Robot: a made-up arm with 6 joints. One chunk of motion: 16 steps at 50 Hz.
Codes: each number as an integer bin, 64 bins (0 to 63) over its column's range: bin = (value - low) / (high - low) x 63, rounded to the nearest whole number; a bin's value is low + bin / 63 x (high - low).
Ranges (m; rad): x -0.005..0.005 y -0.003..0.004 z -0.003..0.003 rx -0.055..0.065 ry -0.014..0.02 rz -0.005..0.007
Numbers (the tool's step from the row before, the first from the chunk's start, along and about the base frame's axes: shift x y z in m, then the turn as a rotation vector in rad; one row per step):
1: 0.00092 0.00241 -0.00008 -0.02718 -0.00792 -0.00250
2: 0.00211 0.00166 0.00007 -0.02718 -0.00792 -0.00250
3: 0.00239 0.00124 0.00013 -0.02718 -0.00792 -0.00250
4: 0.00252 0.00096 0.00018 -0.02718 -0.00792 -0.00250
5: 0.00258 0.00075 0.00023 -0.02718 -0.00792 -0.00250
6: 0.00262 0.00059 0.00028 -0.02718 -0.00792 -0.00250
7: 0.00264 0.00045 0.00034 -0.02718 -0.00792 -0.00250
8: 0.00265 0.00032 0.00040 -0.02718 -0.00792 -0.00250
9: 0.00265 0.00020 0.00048 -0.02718 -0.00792 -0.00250
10: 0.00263 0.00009 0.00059 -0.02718 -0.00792 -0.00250
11: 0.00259 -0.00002 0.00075 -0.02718 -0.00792 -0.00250
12: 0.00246 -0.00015 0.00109 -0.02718 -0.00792 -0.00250
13: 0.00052 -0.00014 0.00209 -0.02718 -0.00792 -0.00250
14: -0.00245 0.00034 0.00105 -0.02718 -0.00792 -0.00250
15: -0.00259 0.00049 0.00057 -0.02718 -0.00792 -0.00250
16: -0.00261 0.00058 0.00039 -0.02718 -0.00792 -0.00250
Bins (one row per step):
1: 37 49 31 15 11 13
2: 45 42 32 15 11 13
3: 47 38 33 15 11 13
4: 47 36 33 15 11 13
5: 48 34 34 15 11 13
6: 48 32 34 15 11 13
7: 48 31 35 15 11 13
8: 48 30 36 15 11 13
9: 48 29 37 15 11 13
10: 48 28 38 15 11 13
11: 48 27 39 15 11 13
12: 47 26 43 15 11 13
13: 35 26 53 15 11 13
14: 16 30 43 15 11 13
15: 15 31 37 15 11 13
16: 15 32 36 15 11 13

